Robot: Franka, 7 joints.
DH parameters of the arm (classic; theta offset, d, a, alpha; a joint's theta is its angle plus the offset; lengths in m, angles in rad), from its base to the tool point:
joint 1: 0 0.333 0 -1.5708
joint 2: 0 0 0 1.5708
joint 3: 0 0.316 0.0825 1.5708
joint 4: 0 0 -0.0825 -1.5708
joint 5: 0 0.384 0 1.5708
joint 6: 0 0 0.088 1.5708
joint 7: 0 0.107 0 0
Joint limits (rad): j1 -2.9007..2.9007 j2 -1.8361..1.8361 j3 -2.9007..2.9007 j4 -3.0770..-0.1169 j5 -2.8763..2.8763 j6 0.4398..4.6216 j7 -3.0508..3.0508
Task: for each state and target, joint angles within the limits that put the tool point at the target. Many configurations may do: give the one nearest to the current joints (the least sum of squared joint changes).
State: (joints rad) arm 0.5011 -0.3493 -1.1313 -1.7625 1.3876 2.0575 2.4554
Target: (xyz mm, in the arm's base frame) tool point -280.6 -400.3 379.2
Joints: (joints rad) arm -0.6094 -0.4524 -1.7171 -2.2637 1.1644 1.6632 2.4554
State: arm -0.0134 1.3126 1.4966 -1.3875 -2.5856 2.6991 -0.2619
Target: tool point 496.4 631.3 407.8
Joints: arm 0.2213 1.3751 1.4647 -1.0816 -2.5795 2.5369 -0.2619
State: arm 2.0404 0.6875 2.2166 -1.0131 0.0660 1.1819 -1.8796
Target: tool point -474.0 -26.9 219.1
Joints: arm 2.0896 1.2326 1.2256 -1.8292 -0.1715 1.0301 -1.8796
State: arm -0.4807 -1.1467 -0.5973 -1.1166 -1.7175 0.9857 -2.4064
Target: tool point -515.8 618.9 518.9
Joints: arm -1.1360 -1.5311 -0.5691 -0.5792 -1.9934 1.6493 -2.4064
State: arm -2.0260 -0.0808 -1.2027 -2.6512 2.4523 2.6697 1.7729
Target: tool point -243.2 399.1 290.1
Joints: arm -2.4663 -0.0778 -1.6645 -2.4311 2.4184 2.6641 1.7729
